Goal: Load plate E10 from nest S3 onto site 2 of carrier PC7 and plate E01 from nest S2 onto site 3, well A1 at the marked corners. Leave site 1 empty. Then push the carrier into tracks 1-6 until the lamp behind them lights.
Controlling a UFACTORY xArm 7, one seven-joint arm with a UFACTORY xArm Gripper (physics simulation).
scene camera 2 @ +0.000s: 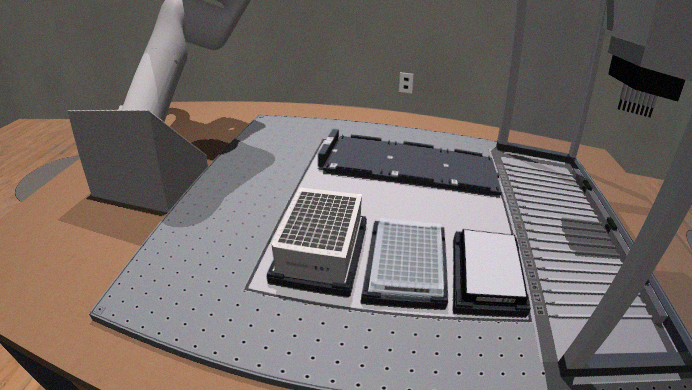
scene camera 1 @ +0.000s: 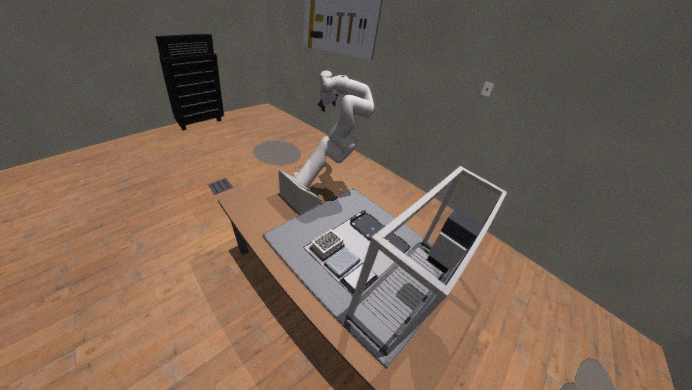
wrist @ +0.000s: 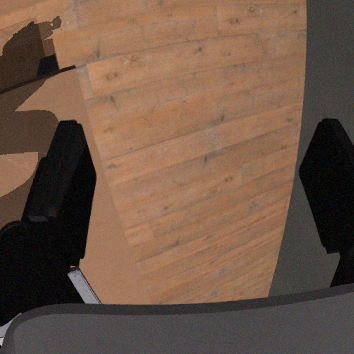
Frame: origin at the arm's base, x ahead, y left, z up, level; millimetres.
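Seen in the pictures: gripper, fingertip midpoint: point(scene camera 1: 328, 107) point(wrist: 202, 144); arm's base at its link origin: point(scene camera 2: 137, 133) point(scene camera 1: 300, 184).
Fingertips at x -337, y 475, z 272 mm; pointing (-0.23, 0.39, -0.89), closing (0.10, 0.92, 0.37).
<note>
Pixels of each thing's top centre, then the offset from my fingertips to it.
- tall white plate at its top centre: point(scene camera 2: 319, 218) point(scene camera 1: 327, 240) 595 mm right, 717 mm ahead, 310 mm down
- translucent plate at its top centre: point(scene camera 2: 410, 251) point(scene camera 1: 343, 259) 600 mm right, 827 mm ahead, 338 mm down
- dark carrier at its top centre: point(scene camera 2: 416, 151) point(scene camera 1: 380, 231) 333 mm right, 827 mm ahead, 334 mm down
- black pipetting head at its top centre: point(scene camera 2: 647, 66) point(scene camera 1: 445, 254) 471 mm right, 1163 mm ahead, 69 mm down
My gripper point(scene camera 1: 328, 105) point(wrist: 202, 144) is open and empty, high above and behind the table's robot end, far from the plates. In scene camera 2, a tall white plate point(scene camera 2: 320, 220) point(scene camera 1: 327, 241) sits in the left black nest; its label seems to read E07. A translucent plate point(scene camera 2: 409, 257) point(scene camera 1: 342, 261) sits in the middle nest. A low plate with a plain white top point(scene camera 2: 495, 262) point(scene camera 1: 360, 276) sits in the right nest. Their labels and the nest names are unreadable. The dark carrier point(scene camera 2: 420, 159) point(scene camera 1: 366, 225) lies flat behind them with no plate on it, its upright end at the left.
The numbered tracks point(scene camera 2: 555, 202) point(scene camera 1: 386, 300) lie right of the plates under an open frame point(scene camera 2: 627, 265) point(scene camera 1: 411, 263) with upright posts. A black pipetting head point(scene camera 2: 645, 77) hangs over the tracks. The arm's grey pedestal point(scene camera 2: 120, 160) point(scene camera 1: 298, 195) stands at the table's other end.
</note>
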